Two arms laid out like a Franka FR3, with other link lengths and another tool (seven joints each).
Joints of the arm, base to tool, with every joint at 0 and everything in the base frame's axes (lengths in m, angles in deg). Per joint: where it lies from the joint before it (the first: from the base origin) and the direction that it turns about. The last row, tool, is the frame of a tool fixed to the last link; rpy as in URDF.
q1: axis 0 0 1 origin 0 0 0.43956
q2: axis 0 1 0 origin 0 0 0
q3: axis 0 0 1 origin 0 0 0.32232
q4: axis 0 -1 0 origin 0.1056 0 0
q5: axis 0 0 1 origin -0.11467 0 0.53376
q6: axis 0 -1 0 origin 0 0 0
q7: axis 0 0 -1 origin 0.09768 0 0
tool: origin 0.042 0.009 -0.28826 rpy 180 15.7 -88.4
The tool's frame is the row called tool.
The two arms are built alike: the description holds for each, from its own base.
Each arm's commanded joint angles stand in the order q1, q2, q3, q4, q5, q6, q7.
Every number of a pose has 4 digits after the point.
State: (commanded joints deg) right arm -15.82 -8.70 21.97 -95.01 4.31 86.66 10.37; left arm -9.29 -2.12 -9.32 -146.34 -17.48 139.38 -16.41
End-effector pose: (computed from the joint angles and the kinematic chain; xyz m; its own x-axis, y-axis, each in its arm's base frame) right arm 0.7179 0.1088 0.6270 -0.0458 -0.9567 -0.2874 -0.9989 0.0456 0.0076; left arm 0.5744 -0.1975 0.0993 0.1955 -0.9706 -0.1407 -0.9645 -0.2162 0.1514
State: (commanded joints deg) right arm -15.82 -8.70 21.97 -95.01 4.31 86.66 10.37; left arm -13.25 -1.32 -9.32 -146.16 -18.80 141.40 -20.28
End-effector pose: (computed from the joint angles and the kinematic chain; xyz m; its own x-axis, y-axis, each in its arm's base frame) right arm 0.7179 0.1088 0.6270 -0.0458 -0.9567 -0.2874 -0.9989 0.0456 0.0076; left arm 0.5654 -0.2363 0.0960 0.2179 -0.9669 -0.1325 -0.9607 -0.2364 0.1452
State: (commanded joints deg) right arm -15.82 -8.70 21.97 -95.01 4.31 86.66 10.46; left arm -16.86 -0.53 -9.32 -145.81 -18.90 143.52 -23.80
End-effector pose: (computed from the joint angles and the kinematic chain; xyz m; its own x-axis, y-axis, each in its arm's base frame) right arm 0.7179 0.1088 0.6270 -0.0473 -0.9566 -0.2874 -0.9989 0.0471 0.0076; left arm 0.5584 -0.2708 0.0945 0.2255 -0.9656 -0.1292 -0.9618 -0.2417 0.1283
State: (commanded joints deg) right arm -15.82 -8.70 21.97 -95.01 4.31 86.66 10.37; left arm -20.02 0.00 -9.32 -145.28 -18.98 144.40 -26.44
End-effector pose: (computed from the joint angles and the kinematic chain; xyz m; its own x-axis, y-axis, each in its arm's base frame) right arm 0.7179 0.1088 0.6270 -0.0458 -0.9567 -0.2874 -0.9989 0.0456 0.0076; left arm 0.5486 -0.3021 0.0952 0.2205 -0.9671 -0.1266 -0.9640 -0.2358 0.1229
